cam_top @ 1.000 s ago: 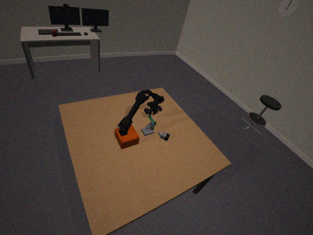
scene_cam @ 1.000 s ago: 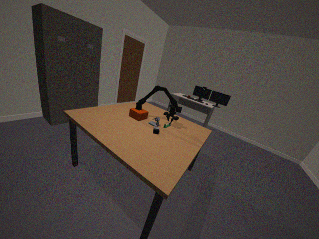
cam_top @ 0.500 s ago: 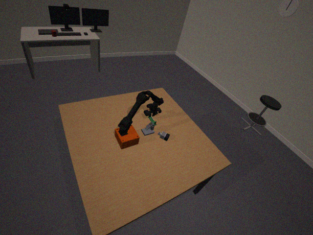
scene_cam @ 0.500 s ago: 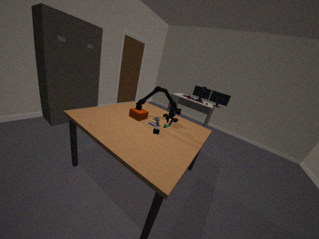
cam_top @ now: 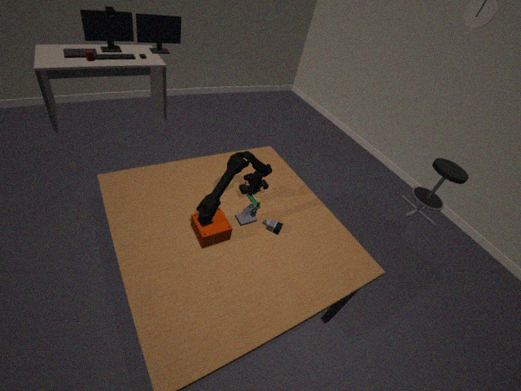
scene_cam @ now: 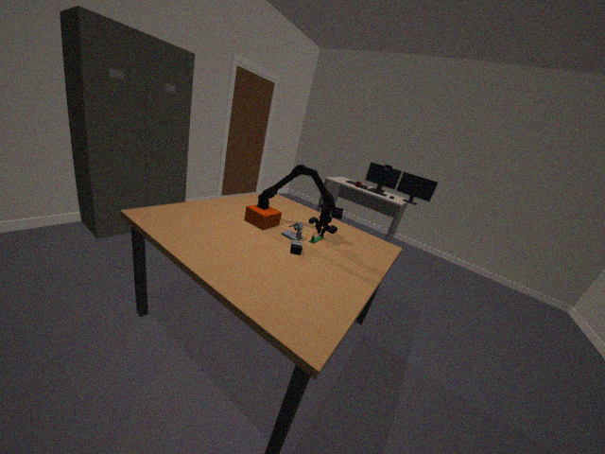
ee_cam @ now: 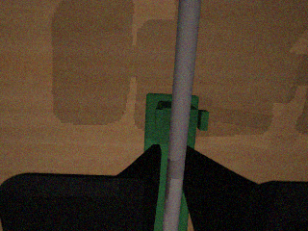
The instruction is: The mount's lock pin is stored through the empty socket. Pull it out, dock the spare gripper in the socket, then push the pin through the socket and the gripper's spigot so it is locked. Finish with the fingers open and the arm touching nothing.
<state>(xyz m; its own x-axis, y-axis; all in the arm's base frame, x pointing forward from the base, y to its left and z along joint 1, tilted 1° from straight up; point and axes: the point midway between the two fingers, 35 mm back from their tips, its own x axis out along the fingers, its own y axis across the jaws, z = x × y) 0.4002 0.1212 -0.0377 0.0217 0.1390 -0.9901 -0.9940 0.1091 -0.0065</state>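
Right now the green holder is 40 mm to the right of my gripper tip and 10 mm above it. Round my gripper tip: spare gripper: 30 mm behind, 270 mm to the right; then grey mount: 110 mm behind, 140 mm to the right, 40 mm above.
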